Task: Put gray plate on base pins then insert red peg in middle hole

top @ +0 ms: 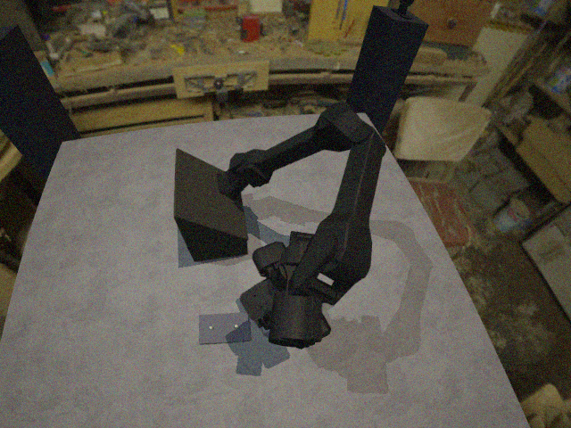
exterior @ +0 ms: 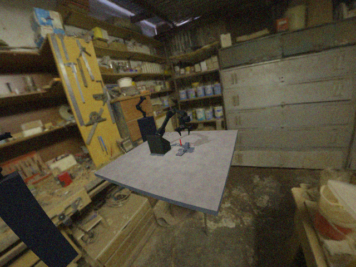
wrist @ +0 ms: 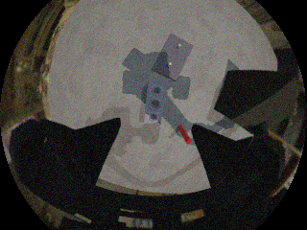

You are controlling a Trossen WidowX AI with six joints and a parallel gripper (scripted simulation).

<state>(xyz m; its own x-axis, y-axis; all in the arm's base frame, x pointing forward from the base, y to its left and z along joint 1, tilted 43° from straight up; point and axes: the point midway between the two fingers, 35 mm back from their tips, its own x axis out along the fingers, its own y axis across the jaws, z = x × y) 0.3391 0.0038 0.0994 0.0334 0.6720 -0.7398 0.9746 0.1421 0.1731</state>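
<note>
Now: the gray plate 110 mm below my gripper tip. The rest, counted from my gripper tip: base: 140 mm below, 130 mm to the right, 10 mm behind; red peg: 110 mm below, 100 mm behind, 50 mm to the left.
</note>
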